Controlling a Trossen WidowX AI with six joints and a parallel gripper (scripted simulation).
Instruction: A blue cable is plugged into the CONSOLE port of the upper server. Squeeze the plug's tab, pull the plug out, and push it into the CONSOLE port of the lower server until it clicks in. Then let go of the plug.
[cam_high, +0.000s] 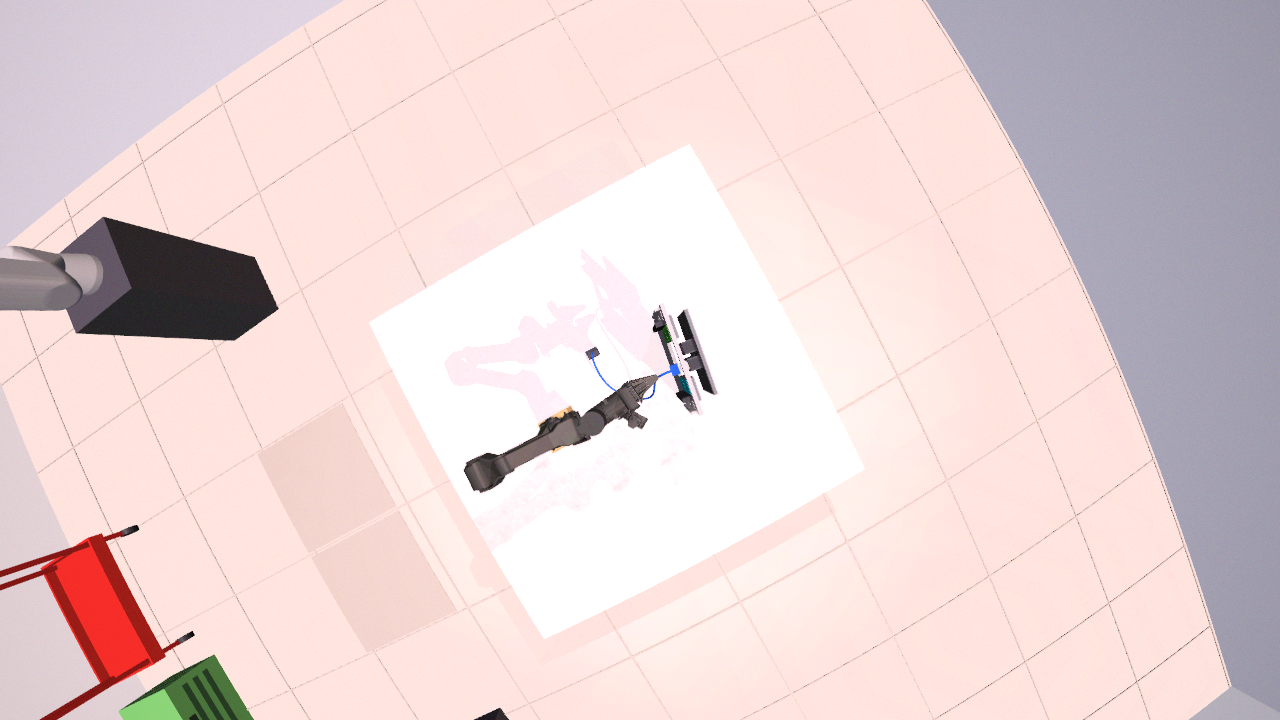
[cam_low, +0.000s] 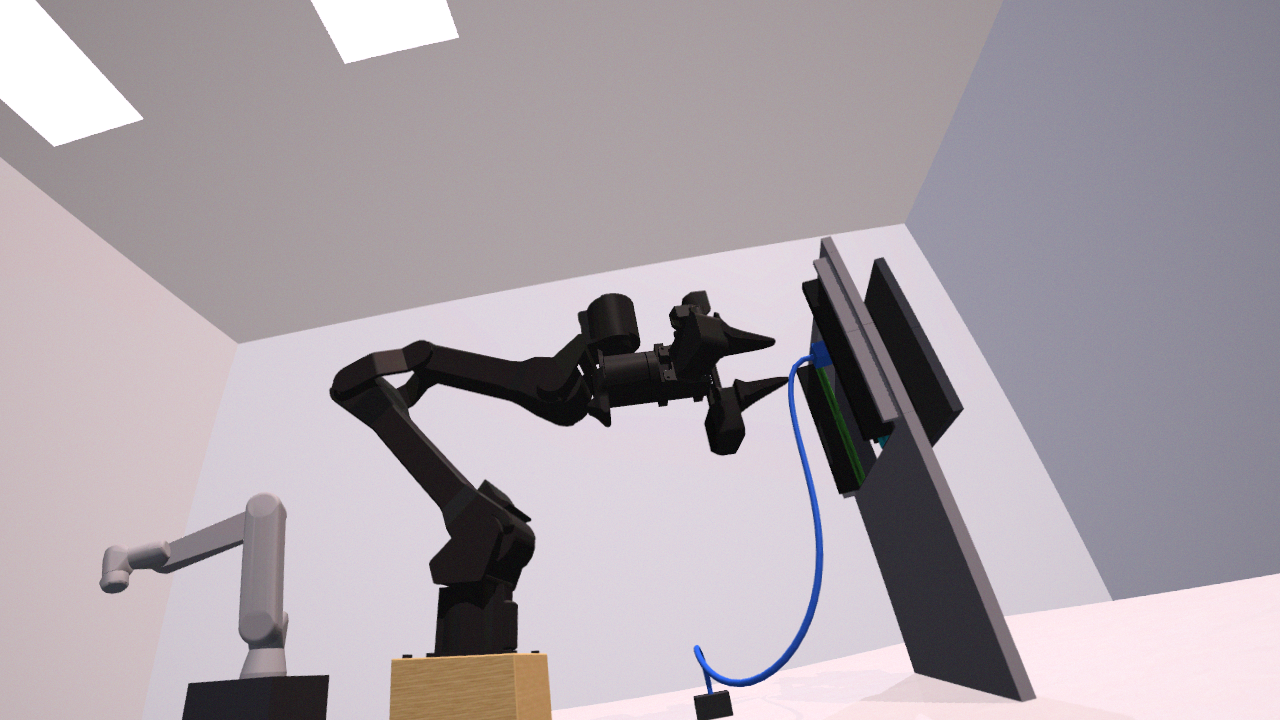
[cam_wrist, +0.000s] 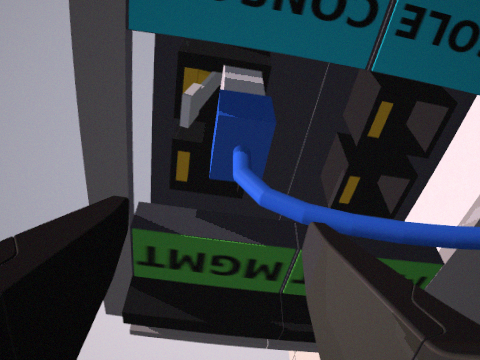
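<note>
The blue plug lies 70 mm ahead of my gripper tip and 10 mm to the right of it. Also, from my gripper tip: dark rack panel (100 mm ahead, 40 mm below); black block (340 mm below, 160 mm to the left, 140 mm behind).
</note>
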